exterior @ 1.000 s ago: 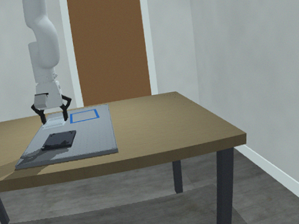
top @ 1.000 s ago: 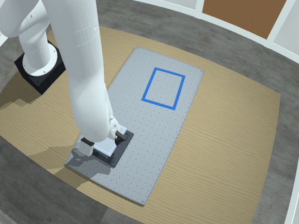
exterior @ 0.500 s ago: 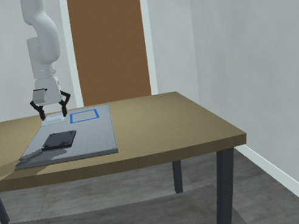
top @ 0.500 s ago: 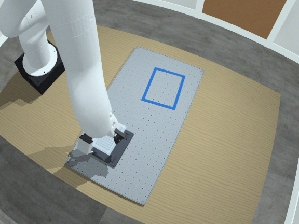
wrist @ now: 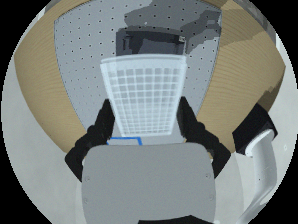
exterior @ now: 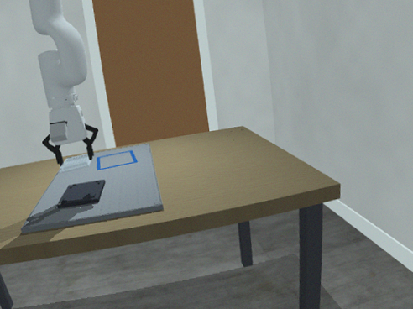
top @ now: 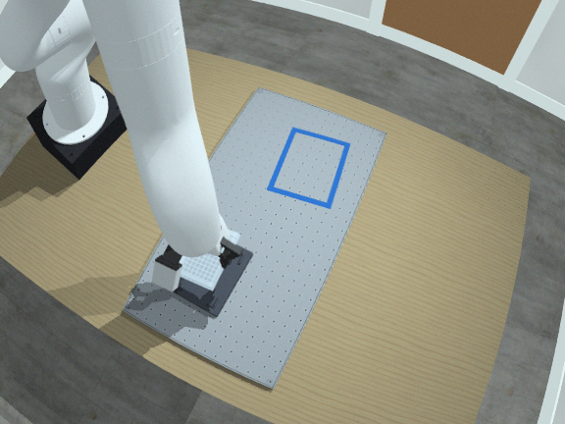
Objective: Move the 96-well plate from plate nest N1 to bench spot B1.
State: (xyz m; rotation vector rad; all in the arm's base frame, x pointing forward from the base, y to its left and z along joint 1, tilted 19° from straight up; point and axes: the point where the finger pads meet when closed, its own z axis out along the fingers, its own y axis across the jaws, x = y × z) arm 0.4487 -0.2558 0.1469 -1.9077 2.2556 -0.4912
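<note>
The plate nest N1 is 10 mm to the right of my hand and 100 mm below it. Round my hand: 96-well plate 10 mm below.
</note>
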